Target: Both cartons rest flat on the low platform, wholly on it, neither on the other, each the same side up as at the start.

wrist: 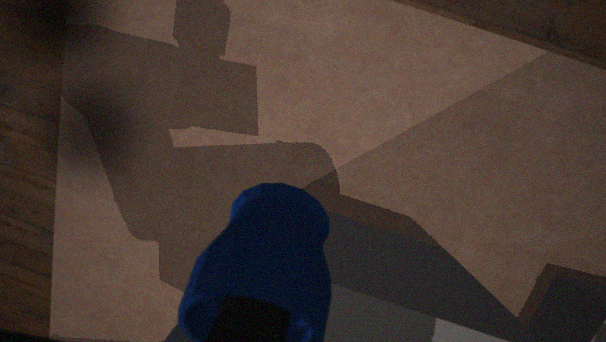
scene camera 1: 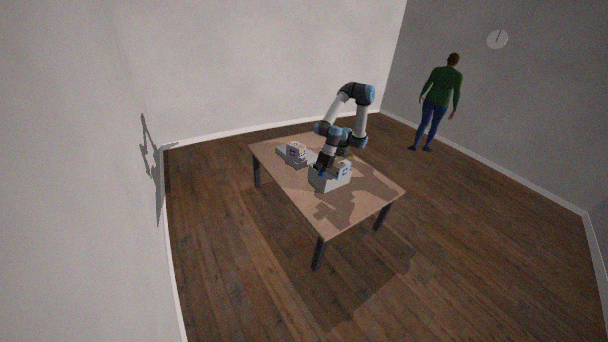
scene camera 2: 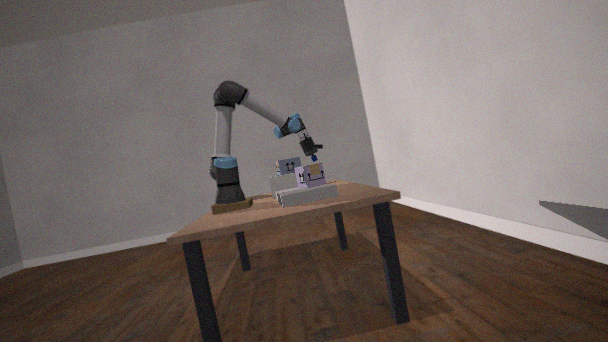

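Seen in the pictures: end effector, tool point: [wrist: 279, 225] [scene camera 1: 320, 175] [scene camera 2: 315, 160]; arm's base, origin of the base link: [scene camera 1: 341, 152] [scene camera 2: 230, 201].
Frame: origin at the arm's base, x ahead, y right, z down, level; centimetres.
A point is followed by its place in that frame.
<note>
The purple carton [scene camera 1: 296, 150] {x 43.6, y 11.7, z -9.1 cm} [scene camera 2: 310, 175] {x 38.9, y 23.5, z -6.2 cm} sits upright on the low grey platform [scene camera 1: 301, 165] {x 42.3, y 5.7, z 2.2 cm} [scene camera 2: 311, 195] {x 34.6, y 37.4, z 1.5 cm}. The light blue carton [scene camera 1: 344, 170] {x 37.8, y -31.1, z -13.3 cm} [scene camera 2: 288, 166] {x 36.6, y -21.7, z -12.2 cm} stands on the taller grey block [scene camera 1: 329, 183] {x 46.6, y -27.6, z -3.9 cm} [scene camera 2: 280, 185] {x 28.2, y -9.6, z -2.5 cm} [wrist: 380, 306] {x 48.3, y -18.7, z -8.0 cm}, in scene camera 1 near the block's right end. Neither carton shows in the wrist view. My blue suction cup [scene camera 1: 321, 174] [scene camera 2: 314, 158] [wrist: 280, 202] is tilted and carries nothing. It is over the tall block's side away from the blue carton, apart from both cartons. Its exact height above the block is hard to tell.
The wooden table [scene camera 1: 280, 172] {x 60.2, y 9.3, z 4.0 cm} [scene camera 2: 356, 189] {x 57.6, y 29.6, z 4.0 cm} bears both supports and the arm's base [scene camera 2: 231, 205] {x 0.5, y 9.1, z 1.3 cm}. The low platform's dark corner shows at the lower right of the wrist view. The arm's shadow falls across the table. A person [scene camera 1: 441, 92] stands on the floor beyond the table.
</note>
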